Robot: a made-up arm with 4 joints.
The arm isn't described. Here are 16 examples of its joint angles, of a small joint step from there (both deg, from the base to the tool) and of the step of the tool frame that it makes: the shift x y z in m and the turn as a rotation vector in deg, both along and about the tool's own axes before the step.
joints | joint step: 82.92 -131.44 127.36 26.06 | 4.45 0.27 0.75 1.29
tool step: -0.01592 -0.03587 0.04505 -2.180 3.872 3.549
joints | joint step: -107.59 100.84 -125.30 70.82 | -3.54 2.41 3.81 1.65
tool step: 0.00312 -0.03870 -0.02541 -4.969 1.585 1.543
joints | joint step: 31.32 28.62 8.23 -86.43 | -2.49 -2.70 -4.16 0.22
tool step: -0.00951 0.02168 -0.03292 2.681 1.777 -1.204
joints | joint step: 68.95 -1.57 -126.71 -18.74 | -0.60 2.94 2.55 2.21
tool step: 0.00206 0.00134 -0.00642 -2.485 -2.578 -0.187
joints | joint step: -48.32 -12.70 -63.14 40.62 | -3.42 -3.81 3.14 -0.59
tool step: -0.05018 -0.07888 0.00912 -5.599 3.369 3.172
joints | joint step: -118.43 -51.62 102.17 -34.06 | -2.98 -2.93 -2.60 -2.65
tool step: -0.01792 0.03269 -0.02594 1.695 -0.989 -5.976
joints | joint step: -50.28 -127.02 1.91 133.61 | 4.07 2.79 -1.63 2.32
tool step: 0.03539 -0.01863 0.01903 2.546 -1.481 -0.935
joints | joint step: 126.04 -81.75 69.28 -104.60 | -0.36 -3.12 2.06 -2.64
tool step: -0.00411 -0.00017 -0.00582 1.912 -1.641 -5.457
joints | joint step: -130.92 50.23 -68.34 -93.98 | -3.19 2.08 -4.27 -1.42
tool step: -0.01849 0.01052 -0.00551 1.459 2.401 -4.211
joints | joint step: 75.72 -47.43 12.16 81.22 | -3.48 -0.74 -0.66 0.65
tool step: -0.04749 -0.00856 -0.02256 -1.486 1.475 3.021
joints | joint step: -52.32 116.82 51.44 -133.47 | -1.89 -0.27 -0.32 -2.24
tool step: -0.00188 -0.00943 0.00234 -1.639 0.026 -3.507
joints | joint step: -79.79 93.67 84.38 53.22 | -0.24 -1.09 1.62 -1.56
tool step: 0.00280 -0.00047 0.00191 -0.863 1.364 -2.666
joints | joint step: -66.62 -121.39 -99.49 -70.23 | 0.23 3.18 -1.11 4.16
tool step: -0.03222 0.00766 -0.00751 1.068 0.644 1.063
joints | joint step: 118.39 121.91 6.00 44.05 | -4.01 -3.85 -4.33 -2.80
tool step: 0.07294 0.01150 -0.02527 2.212 -6.947 -6.521
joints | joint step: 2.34 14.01 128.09 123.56 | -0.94 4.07 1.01 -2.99
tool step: -0.03839 0.00281 -0.01822 -0.964 2.861 0.354
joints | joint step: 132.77 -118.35 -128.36 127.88 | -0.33 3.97 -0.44 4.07
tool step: 0.02304 -0.02153 -0.02248 -2.098 0.990 0.782
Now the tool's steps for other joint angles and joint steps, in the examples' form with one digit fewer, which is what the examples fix.
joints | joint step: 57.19 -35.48 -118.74 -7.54 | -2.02 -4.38 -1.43 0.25
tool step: -0.0123 -0.0299 0.0383 -0.59 3.18 3.46
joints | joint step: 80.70 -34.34 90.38 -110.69 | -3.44 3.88 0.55 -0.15
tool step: 0.0295 0.0228 -0.0196 2.99 -2.56 3.71
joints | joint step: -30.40 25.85 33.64 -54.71 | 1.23 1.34 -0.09 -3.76
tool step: 0.0005 -0.0064 0.0114 -0.02 1.44 -2.56
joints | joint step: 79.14 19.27 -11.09 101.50 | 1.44 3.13 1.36 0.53
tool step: 0.0126 0.0217 0.0364 3.11 -0.63 0.47
